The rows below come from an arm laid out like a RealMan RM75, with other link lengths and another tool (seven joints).
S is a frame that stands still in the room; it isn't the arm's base.
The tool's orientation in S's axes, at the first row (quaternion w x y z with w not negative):
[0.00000, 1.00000, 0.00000, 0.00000]
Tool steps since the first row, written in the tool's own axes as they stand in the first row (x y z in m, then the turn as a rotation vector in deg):
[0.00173, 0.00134, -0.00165, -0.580, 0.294, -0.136]
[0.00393, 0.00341, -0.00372, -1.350, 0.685, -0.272]
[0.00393, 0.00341, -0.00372, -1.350, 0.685, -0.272]
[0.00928, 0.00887, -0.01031, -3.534, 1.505, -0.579]
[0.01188, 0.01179, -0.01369, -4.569, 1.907, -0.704]
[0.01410, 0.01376, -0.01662, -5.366, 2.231, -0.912]
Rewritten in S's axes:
[0.00173, -0.00134, 0.00165, -0.580, -0.294, 0.136]
[0.00393, -0.00341, 0.00372, -1.350, -0.685, 0.272]
[0.00393, -0.00341, 0.00372, -1.350, -0.685, 0.272]
[0.00928, -0.00887, 0.01031, -3.534, -1.505, 0.579]
[0.01188, -0.01179, 0.01369, -4.569, -1.907, 0.704]
[0.01410, -0.01376, 0.01662, -5.366, -2.231, 0.912]

